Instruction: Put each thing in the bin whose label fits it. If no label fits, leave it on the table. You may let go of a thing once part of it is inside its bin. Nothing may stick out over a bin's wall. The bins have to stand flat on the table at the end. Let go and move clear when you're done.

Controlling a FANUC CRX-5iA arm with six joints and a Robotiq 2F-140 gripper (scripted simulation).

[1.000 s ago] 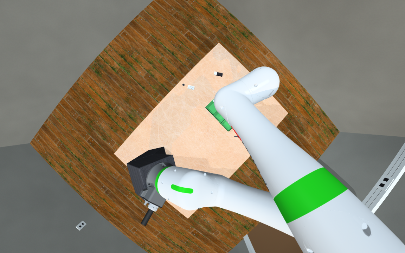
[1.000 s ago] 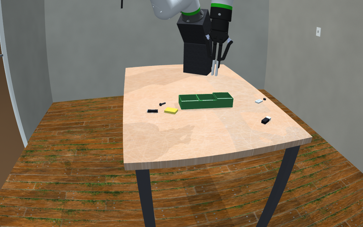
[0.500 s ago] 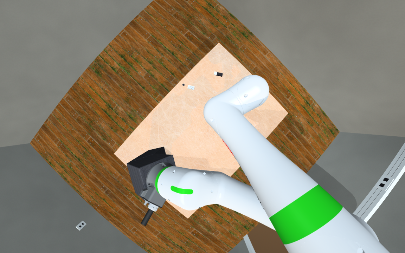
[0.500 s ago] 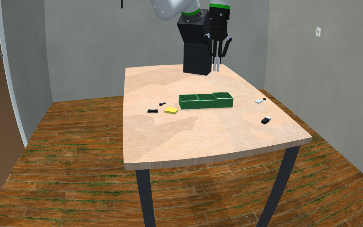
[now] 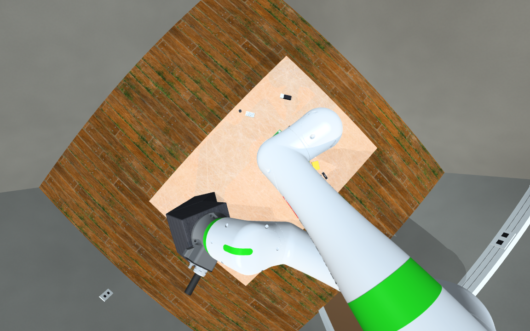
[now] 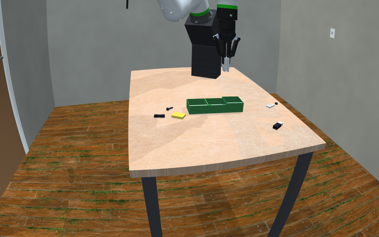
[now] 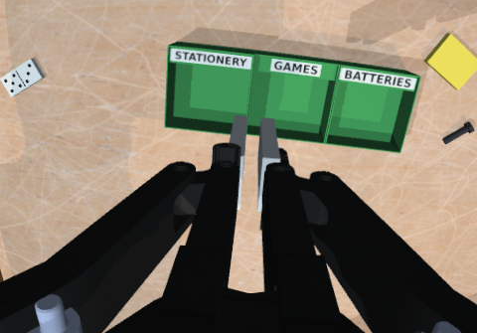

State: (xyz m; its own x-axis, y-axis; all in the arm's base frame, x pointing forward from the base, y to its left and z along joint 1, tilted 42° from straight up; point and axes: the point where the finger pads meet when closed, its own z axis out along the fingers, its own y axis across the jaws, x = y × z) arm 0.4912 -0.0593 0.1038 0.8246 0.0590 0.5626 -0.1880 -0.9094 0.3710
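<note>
My gripper is now 20 cm above the green three-part bin, 4 cm to the left of it and 2 cm past it. The rest, counted from my hand: black bolt: 23 cm to the right, 21 cm below, 9 cm behind; yellow pad: 22 cm to the right, 21 cm below, 1 cm behind; white domino: 27 cm to the left, 21 cm below, 5 cm ahead.
</note>
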